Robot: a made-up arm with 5 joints. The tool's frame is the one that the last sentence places.
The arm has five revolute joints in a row. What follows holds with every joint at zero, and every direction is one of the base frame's.
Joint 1 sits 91.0 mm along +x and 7.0 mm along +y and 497.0 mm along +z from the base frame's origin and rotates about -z.
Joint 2 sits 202.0 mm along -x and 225.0 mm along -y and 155.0 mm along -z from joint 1 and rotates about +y.
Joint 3 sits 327.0 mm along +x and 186.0 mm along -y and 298.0 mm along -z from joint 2 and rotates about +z.
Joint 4 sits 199.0 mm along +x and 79.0 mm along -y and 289.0 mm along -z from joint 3 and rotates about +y.
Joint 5 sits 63.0 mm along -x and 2.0 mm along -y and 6.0 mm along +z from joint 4 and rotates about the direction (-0.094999, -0.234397, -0.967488).
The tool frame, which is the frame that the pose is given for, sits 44.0 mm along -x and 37.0 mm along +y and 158.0 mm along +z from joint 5; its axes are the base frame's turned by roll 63.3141, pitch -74.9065 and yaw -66.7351 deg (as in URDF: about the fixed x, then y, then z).
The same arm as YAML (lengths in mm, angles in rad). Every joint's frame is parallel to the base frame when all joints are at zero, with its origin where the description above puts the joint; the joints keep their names.
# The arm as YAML. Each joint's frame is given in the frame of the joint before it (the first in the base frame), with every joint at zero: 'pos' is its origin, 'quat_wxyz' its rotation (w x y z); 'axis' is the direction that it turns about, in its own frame. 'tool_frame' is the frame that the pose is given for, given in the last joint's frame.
length_unit: mm
angle_unit: rad
joints:
  - joint: joint 1
    pos: [91.0, 7.0, 497.0]
    quat_wxyz: [1.0, 0.0, 0.0, 0.0]
    axis: [0.0, 0.0, -1.0]
  - joint: joint 2
    pos: [-202.0, -225.0, -155.0]
    quat_wxyz: [1.0, 0.0, 0.0, 0.0]
    axis: [0.0, 1.0, 0.0]
  - joint: joint 3
    pos: [327.0, -186.0, -298.0]
    quat_wxyz: [1.0, 0.0, 0.0, 0.0]
    axis: [0.0, 0.0, 1.0]
  - joint: joint 4
    pos: [199.0, -79.0, -289.0]
    quat_wxyz: [1.0, 0.0, 0.0, 0.0]
    axis: [0.0, 1.0, 0.0]
  - joint: joint 5
    pos: [-63.0, -2.0, 6.0]
    quat_wxyz: [1.0, 0.0, 0.0, 0.0]
    axis: [-0.094999, -0.234397, -0.967488]
tool_frame:
  pos: [-44.0, 37.0, 158.0]
  quat_wxyz: [0.739881, 0.06326, -0.661458, -0.105108]

